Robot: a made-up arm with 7 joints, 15 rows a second.
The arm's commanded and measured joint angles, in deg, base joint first. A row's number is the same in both.
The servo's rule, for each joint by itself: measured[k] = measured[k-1] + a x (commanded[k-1-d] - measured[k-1]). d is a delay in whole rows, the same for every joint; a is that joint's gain. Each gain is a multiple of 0.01, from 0.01 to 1. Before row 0 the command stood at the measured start. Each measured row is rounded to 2 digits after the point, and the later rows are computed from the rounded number. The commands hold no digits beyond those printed.
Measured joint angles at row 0: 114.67, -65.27, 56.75, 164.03, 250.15, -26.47, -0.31
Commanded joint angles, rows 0 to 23: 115.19, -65.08, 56.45, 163.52, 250.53, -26.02, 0.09; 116.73, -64.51, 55.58, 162.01, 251.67, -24.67, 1.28; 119.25, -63.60, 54.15, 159.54, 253.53, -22.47, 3.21; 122.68, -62.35, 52.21, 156.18, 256.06, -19.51, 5.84; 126.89, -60.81, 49.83, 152.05, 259.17, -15.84, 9.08; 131.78, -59.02, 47.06, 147.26, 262.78, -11.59, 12.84; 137.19, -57.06, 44.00, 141.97, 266.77, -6.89, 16.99; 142.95, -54.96, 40.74, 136.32, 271.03, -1.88, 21.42; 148.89, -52.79, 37.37, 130.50, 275.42, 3.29, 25.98; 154.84, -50.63, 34.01, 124.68, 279.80, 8.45, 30.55; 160.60, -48.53, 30.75, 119.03, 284.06, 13.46, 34.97; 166.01, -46.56, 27.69, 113.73, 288.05, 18.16, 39.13; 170.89, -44.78, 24.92, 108.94, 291.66, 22.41, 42.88; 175.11, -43.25, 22.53, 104.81, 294.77, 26.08, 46.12; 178.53, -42.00, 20.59, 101.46, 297.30, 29.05, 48.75; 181.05, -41.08, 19.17, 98.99, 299.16, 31.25, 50.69; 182.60, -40.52, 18.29, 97.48, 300.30, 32.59, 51.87; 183.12, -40.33, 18.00, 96.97, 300.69, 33.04, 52.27; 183.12, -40.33, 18.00, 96.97, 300.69, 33.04, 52.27; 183.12, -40.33, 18.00, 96.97, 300.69, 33.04, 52.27; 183.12, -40.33, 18.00, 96.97, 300.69, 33.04, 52.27; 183.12, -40.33, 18.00, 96.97, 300.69, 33.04, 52.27; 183.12, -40.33, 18.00, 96.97, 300.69, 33.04, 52.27; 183.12, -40.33, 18.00, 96.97, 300.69, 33.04, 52.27
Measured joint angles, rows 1 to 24: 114.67, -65.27, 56.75, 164.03, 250.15, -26.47, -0.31; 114.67, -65.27, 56.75, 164.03, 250.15, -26.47, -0.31; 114.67, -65.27, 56.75, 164.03, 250.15, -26.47, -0.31; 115.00, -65.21, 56.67, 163.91, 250.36, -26.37, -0.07; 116.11, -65.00, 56.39, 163.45, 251.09, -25.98, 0.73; 118.12, -64.58, 55.81, 162.51, 252.46, -25.17, 2.19; 121.04, -63.91, 54.87, 160.99, 254.48, -23.87, 4.34; 124.78, -62.98, 53.56, 158.84, 257.11, -22.02, 7.14; 129.26, -61.79, 51.87, 156.06, 260.29, -19.62, 10.50; 134.34, -60.37, 49.82, 152.68, 263.92, -16.69, 14.33; 139.85, -58.75, 47.46, 148.75, 267.90, -13.28, 18.51; 145.64, -56.96, 44.84, 144.37, 272.11, -9.47, 22.92; 151.53, -55.06, 42.02, 139.64, 276.42, -5.35, 27.42; 157.33, -53.10, 39.09, 134.69, 280.70, -1.02, 31.87; 162.89, -51.14, 36.13, 129.66, 284.82, 3.39, 36.15; 168.01, -49.23, 33.22, 124.69, 288.65, 7.76, 40.12; 172.55, -47.44, 30.44, 119.92, 292.08, 11.97, 43.66; 176.38, -45.81, 27.88, 115.49, 295.00, 15.90, 46.66; 179.37, -44.39, 25.62, 111.53, 297.33, 19.43, 49.04; 181.44, -43.23, 23.71, 108.16, 298.99, 22.46, 50.71; 182.52, -42.36, 22.23, 105.47, 299.94, 24.89, 51.63; 182.90, -41.75, 21.13, 103.43, 300.36, 26.76, 52.01; 183.04, -41.32, 20.32, 101.88, 300.54, 28.20, 52.16; 183.09, -41.02, 19.72, 100.70, 300.62, 29.31, 52.22
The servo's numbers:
d 3
a 0.64 0.30 0.26 0.24 0.56 0.23 0.59

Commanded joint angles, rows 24 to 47: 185.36, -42.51, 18.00, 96.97, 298.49, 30.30, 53.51; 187.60, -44.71, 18.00, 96.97, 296.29, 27.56, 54.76; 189.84, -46.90, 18.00, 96.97, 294.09, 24.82, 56.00; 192.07, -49.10, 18.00, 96.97, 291.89, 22.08, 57.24; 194.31, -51.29, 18.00, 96.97, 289.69, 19.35, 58.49; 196.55, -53.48, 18.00, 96.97, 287.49, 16.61, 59.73; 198.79, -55.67, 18.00, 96.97, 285.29, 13.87, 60.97; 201.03, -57.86, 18.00, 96.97, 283.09, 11.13, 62.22; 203.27, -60.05, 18.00, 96.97, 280.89, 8.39, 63.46; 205.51, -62.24, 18.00, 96.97, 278.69, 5.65, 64.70; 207.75, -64.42, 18.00, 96.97, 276.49, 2.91, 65.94; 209.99, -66.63, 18.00, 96.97, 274.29, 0.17, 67.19; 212.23, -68.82, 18.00, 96.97, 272.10, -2.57, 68.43; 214.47, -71.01, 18.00, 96.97, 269.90, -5.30, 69.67; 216.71, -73.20, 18.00, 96.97, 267.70, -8.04, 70.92; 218.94, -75.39, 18.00, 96.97, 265.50, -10.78, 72.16; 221.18, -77.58, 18.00, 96.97, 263.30, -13.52, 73.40; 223.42, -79.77, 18.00, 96.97, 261.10, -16.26, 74.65; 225.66, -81.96, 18.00, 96.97, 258.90, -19.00, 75.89; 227.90, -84.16, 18.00, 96.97, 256.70, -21.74, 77.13; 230.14, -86.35, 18.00, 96.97, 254.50, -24.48, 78.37; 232.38, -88.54, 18.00, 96.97, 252.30, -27.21, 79.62; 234.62, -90.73, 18.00, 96.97, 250.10, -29.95, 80.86; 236.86, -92.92, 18.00, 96.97, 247.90, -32.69, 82.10
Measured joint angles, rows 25 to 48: 183.11, -40.81, 19.27, 99.80, 300.66, 30.17, 52.25; 183.12, -40.67, 18.94, 99.12, 300.68, 30.83, 52.26; 183.12, -40.57, 18.70, 98.60, 300.69, 31.34, 52.27; 184.55, -41.15, 18.52, 98.21, 299.46, 31.10, 53.00; 186.50, -42.22, 18.38, 97.91, 297.68, 30.29, 54.04; 188.64, -43.62, 18.28, 97.68, 295.67, 29.03, 55.20; 190.84, -45.26, 18.21, 97.51, 293.55, 27.43, 56.40; 193.06, -47.07, 18.16, 97.38, 291.39, 25.57, 57.63; 195.29, -48.99, 18.12, 97.28, 289.21, 23.51, 58.87; 197.53, -50.99, 18.09, 97.21, 287.01, 21.29, 60.11; 199.77, -53.05, 18.07, 97.15, 284.81, 18.95, 61.35; 202.01, -55.15, 18.05, 97.11, 282.61, 16.52, 62.59; 204.25, -57.28, 18.04, 97.08, 280.41, 14.02, 63.83; 206.49, -59.42, 18.03, 97.05, 278.21, 11.46, 65.07; 208.73, -61.58, 18.02, 97.03, 276.01, 8.86, 66.32; 210.97, -63.75, 18.01, 97.02, 273.82, 6.23, 67.56; 213.21, -65.93, 18.01, 97.01, 271.62, 3.58, 68.80; 215.45, -68.11, 18.01, 97.00, 269.42, 0.91, 70.05; 217.68, -70.29, 18.01, 96.99, 267.22, -1.78, 71.29; 219.92, -72.48, 18.01, 96.99, 265.02, -4.48, 72.53; 222.16, -74.67, 18.01, 96.99, 262.82, -7.19, 73.78; 224.40, -76.86, 18.01, 96.99, 260.62, -9.91, 75.02; 226.64, -79.05, 18.01, 96.99, 258.42, -12.63, 76.26; 228.88, -81.24, 18.01, 96.99, 256.22, -15.36, 77.50
